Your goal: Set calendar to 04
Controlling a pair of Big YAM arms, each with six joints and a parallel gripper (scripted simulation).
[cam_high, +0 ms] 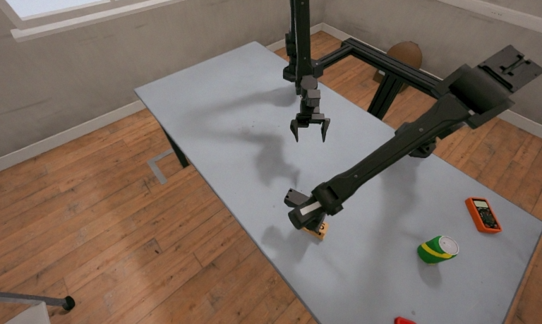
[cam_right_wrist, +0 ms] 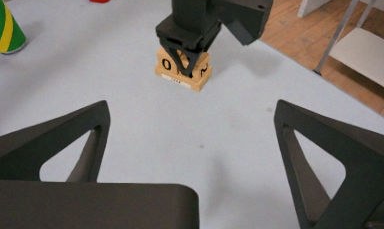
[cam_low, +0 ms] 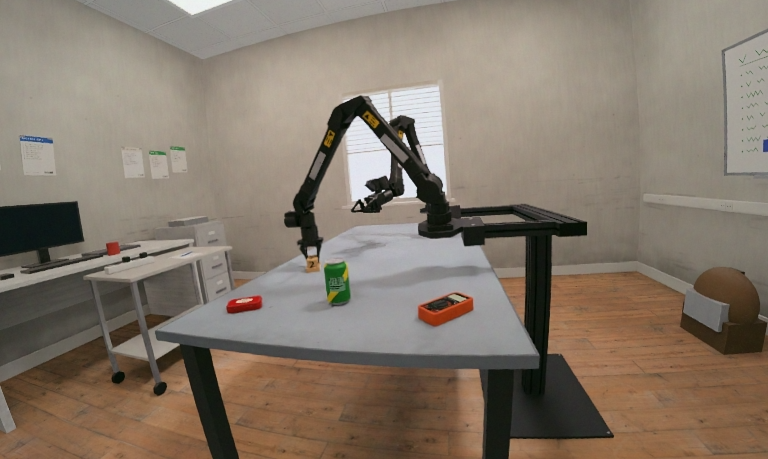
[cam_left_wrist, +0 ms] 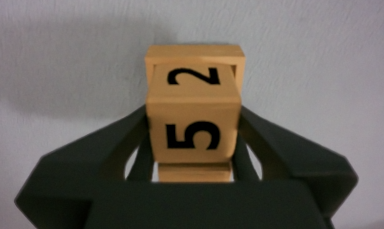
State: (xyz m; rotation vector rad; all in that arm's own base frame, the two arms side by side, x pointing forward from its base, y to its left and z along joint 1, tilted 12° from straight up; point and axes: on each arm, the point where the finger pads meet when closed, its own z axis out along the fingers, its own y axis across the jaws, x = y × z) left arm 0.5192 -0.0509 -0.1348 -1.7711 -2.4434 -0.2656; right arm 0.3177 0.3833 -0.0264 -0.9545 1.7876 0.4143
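My left hand is 2 cm above the wooden calendar tray, 1 cm to the right of it and 1 cm past it. Round my left hand: orange multimeter 50 cm behind, 43 cm to the left, 1 cm below; red tin 41 cm to the left, 5 cm ahead, 1 cm below; green can 35 cm to the left, 21 cm behind, 3 cm above.
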